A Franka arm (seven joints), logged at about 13 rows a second.
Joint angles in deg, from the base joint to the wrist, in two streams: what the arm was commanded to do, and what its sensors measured. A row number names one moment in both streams.
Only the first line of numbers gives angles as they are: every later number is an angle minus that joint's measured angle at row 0.
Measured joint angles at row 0:
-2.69 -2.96 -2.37 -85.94 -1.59 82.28 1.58
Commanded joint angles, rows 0 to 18:
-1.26 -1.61 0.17 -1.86 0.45 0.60 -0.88
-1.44 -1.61 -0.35 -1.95 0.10 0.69 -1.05
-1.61 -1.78 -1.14 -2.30 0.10 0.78 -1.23
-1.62 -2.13 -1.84 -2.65 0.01 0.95 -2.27
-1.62 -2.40 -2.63 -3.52 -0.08 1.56 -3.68
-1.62 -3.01 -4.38 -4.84 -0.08 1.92 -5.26
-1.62 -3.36 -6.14 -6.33 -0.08 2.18 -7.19
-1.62 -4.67 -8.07 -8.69 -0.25 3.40 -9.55
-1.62 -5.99 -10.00 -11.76 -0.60 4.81 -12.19
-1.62 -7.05 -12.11 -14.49 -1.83 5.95 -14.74
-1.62 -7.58 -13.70 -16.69 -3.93 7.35 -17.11
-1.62 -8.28 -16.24 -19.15 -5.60 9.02 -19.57
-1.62 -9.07 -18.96 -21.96 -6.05 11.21 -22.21
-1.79 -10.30 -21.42 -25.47 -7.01 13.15 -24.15
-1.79 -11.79 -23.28 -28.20 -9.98 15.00 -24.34
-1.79 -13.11 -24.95 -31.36 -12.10 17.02 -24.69
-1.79 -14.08 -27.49 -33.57 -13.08 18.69 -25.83
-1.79 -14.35 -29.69 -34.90 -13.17 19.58 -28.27
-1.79 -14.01 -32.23 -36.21 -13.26 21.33 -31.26
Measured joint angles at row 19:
-1.65 -11.01 -29.76 -31.51 -12.03 17.82 -27.90
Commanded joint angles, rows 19 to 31:
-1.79 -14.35 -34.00 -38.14 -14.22 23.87 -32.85
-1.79 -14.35 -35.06 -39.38 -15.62 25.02 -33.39
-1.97 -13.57 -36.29 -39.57 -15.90 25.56 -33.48
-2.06 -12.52 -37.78 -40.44 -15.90 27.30 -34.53
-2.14 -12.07 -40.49 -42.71 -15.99 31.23 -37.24
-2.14 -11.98 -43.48 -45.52 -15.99 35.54 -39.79
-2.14 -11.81 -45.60 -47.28 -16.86 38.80 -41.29
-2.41 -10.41 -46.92 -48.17 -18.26 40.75 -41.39
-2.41 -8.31 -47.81 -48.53 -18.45 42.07 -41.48
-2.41 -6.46 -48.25 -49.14 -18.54 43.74 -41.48
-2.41 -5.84 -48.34 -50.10 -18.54 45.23 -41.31
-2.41 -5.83 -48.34 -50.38 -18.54 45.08 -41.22
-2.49 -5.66 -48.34 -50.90 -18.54 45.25 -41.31
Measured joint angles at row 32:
-1.73 -5.97 -48.81 -49.67 -17.80 43.73 -41.19
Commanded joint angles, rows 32 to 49:
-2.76 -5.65 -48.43 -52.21 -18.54 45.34 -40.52
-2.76 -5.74 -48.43 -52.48 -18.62 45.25 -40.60
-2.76 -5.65 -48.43 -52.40 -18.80 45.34 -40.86
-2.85 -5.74 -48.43 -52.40 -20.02 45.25 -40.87
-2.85 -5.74 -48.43 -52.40 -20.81 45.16 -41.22
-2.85 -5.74 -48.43 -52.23 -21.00 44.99 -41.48
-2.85 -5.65 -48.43 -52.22 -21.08 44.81 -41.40
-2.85 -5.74 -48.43 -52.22 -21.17 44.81 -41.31
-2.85 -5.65 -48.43 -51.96 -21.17 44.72 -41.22
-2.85 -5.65 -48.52 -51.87 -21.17 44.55 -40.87
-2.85 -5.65 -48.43 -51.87 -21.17 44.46 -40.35
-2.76 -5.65 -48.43 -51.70 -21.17 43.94 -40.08
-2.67 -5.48 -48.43 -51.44 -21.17 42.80 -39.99
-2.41 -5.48 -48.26 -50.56 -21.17 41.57 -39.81
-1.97 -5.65 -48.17 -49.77 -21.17 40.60 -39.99
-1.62 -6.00 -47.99 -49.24 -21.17 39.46 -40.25
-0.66 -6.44 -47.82 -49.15 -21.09 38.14 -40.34
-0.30 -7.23 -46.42 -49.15 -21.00 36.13 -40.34
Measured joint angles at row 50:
-1.39 -4.94 -48.02 -49.79 -20.06 40.30 -40.89
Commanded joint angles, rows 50 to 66:
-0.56 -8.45 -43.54 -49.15 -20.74 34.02 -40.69
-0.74 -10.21 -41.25 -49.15 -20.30 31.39 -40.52
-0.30 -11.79 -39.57 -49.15 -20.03 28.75 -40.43
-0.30 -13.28 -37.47 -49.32 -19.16 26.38 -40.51
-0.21 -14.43 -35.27 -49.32 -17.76 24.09 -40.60
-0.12 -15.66 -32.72 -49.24 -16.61 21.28 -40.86
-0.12 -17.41 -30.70 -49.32 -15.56 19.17 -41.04
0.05 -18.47 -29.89 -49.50 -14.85 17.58 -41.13
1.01 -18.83 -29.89 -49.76 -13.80 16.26 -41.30
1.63 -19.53 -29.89 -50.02 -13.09 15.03 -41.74
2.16 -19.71 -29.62 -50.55 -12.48 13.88 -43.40
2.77 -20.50 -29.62 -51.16 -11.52 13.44 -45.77
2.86 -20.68 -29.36 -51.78 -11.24 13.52 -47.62
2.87 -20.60 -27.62 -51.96 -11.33 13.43 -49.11
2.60 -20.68 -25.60 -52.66 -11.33 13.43 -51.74
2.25 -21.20 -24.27 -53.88 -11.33 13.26 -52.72
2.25 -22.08 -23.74 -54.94 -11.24 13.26 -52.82
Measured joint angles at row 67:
2.20 -18.70 -25.30 -52.02 -11.79 14.06 -51.15
